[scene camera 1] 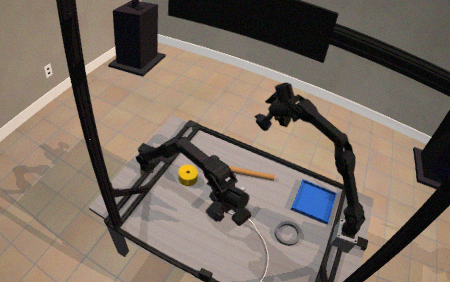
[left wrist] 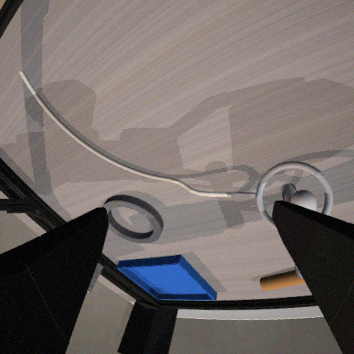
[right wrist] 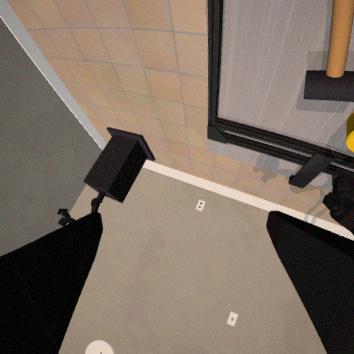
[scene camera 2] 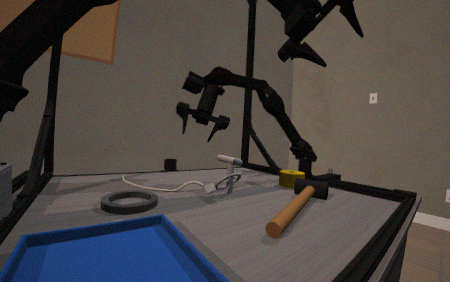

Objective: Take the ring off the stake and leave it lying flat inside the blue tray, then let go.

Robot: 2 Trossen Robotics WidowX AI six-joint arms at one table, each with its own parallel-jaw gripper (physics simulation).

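A wooden-handled hammer (scene camera 2: 305, 189) rests on the table, and it is visible in the right wrist view as well (right wrist: 319, 84). The scene also has a ring (left wrist: 328, 197) and a blue tray (scene camera 2: 153, 241). The left gripper (scene camera 2: 195, 137) can be seen in the left wrist view too (left wrist: 191, 212). Open and holding nothing, the right gripper (scene camera 2: 343, 52) also appears in the right wrist view (right wrist: 186, 220).
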